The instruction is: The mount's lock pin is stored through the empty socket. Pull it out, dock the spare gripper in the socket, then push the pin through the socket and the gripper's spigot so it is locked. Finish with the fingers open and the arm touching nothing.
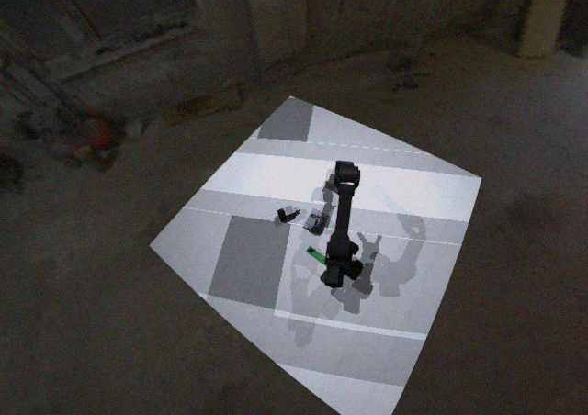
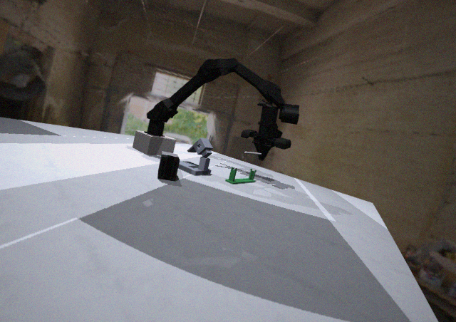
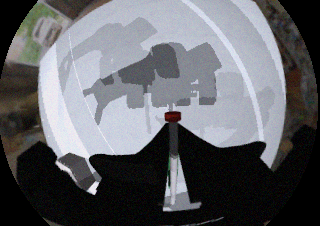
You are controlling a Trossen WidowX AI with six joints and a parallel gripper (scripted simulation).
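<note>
Now: gripper tip 100 mm to the left of the green cradle, 60 mm above it and 20 mm past it. The rest, counted from my gripper tip: grey mount: 200 mm to the right, 140 mm behind, 30 mm below; black spare gripper: 330 mm to the right, 140 mm behind, 50 mm below.
</note>
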